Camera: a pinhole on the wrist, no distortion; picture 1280 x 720 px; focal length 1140.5 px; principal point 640.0 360.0 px. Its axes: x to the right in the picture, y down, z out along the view. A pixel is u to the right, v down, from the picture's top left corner.
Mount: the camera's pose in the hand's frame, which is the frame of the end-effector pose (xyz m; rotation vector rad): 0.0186 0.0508 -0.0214 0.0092 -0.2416 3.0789
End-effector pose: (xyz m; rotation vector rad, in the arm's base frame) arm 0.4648 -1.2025 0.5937 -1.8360 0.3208 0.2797
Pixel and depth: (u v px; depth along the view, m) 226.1 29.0 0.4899
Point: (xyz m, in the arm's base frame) 0.6049 -0.7832 0.2926
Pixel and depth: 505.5 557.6 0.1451
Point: 0.4930 -1.0927 0.5464
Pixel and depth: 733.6 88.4 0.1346
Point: 0.4483 -1.1081 0.5023
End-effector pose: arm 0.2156 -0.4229 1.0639 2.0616 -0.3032 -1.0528
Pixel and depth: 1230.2 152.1 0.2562
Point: -0.0299 -0.5371 1.0917
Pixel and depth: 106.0 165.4 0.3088
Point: 0.1033 -0.6969 0.9011
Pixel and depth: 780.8 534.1 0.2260
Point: 0.0557 -0.5120 0.9892
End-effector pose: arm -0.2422 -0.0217 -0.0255 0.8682 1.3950 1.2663
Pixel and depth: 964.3 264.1 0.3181
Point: 0.0578 -0.0099 0.0415
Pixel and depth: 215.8 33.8 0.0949
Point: -0.1880 0.0610 0.0276
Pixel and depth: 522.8 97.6 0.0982
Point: -0.1792 0.0368 0.0295
